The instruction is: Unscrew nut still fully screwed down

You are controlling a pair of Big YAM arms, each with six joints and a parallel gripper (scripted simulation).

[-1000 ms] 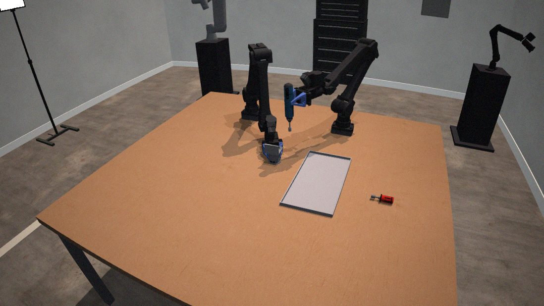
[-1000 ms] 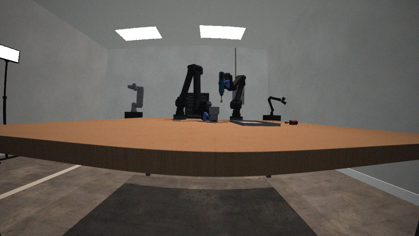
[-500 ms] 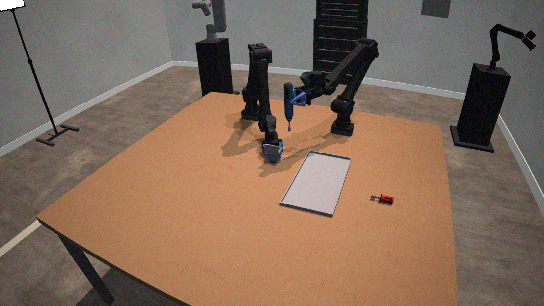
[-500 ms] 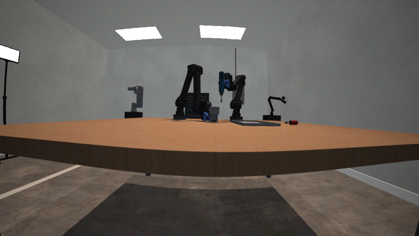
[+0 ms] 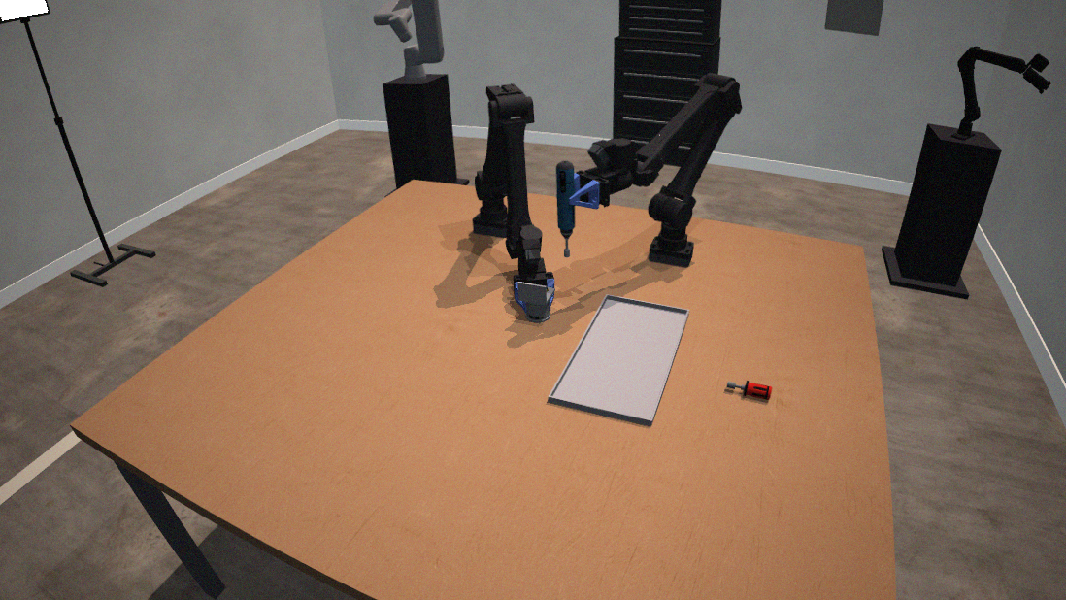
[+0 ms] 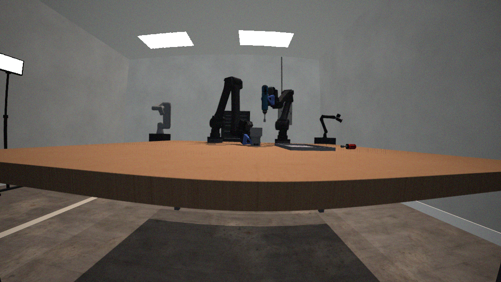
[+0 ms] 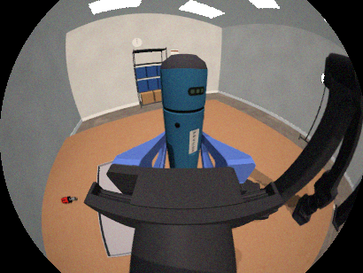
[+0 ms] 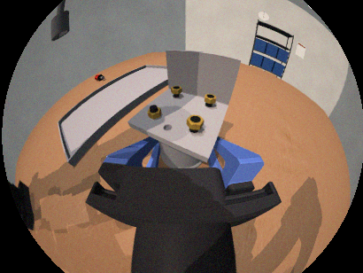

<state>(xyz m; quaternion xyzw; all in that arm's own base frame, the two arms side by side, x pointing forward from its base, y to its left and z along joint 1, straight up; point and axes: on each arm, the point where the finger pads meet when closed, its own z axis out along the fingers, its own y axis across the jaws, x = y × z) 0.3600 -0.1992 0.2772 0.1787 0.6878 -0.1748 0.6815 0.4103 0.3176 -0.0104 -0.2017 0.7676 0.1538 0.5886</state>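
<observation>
Right now the joint module is 10 mm above my right hand. Also, from my right hand: flat grey tray: 250 mm to the left, 80 mm ahead, 20 mm below; red-handled tool: 540 mm to the left, 130 mm ahead, 10 mm below; grey bracket: 50 mm above.
</observation>
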